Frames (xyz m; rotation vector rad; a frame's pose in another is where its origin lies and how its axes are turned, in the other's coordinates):
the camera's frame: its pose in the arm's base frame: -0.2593 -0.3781 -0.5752 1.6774 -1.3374 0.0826
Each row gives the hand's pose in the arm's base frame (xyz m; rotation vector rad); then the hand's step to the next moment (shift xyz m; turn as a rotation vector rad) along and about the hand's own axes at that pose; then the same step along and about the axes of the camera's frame.
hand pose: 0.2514 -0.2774 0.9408 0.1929 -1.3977 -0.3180
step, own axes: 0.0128 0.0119 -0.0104 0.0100 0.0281 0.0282
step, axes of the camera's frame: 0.0086 -0.0014 -0.0184 -0.0140 0.0339 -0.0184
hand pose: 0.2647 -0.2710 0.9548 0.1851 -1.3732 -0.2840
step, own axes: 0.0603 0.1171 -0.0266 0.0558 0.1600 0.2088
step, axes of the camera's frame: 0.0013 0.0212 -0.1327 -0.0956 0.2354 -0.0880
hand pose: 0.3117 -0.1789 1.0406 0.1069 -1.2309 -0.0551
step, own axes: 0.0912 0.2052 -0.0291 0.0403 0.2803 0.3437
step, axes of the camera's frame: -0.0633 0.0290 -0.2155 -0.2065 0.3737 -0.1265
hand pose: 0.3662 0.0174 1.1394 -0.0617 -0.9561 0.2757
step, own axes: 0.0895 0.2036 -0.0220 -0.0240 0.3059 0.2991
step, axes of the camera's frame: -0.1357 0.0070 -0.1774 -0.2624 0.3271 -0.0881
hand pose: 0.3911 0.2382 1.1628 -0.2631 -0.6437 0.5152
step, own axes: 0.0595 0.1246 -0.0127 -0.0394 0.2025 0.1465
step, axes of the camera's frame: -0.1129 -0.0115 -0.0796 -0.1847 0.1708 -0.0267
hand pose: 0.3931 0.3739 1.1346 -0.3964 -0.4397 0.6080
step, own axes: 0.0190 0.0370 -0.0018 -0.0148 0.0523 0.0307
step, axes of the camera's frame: -0.0369 -0.0049 -0.0186 -0.0485 0.0393 0.0000
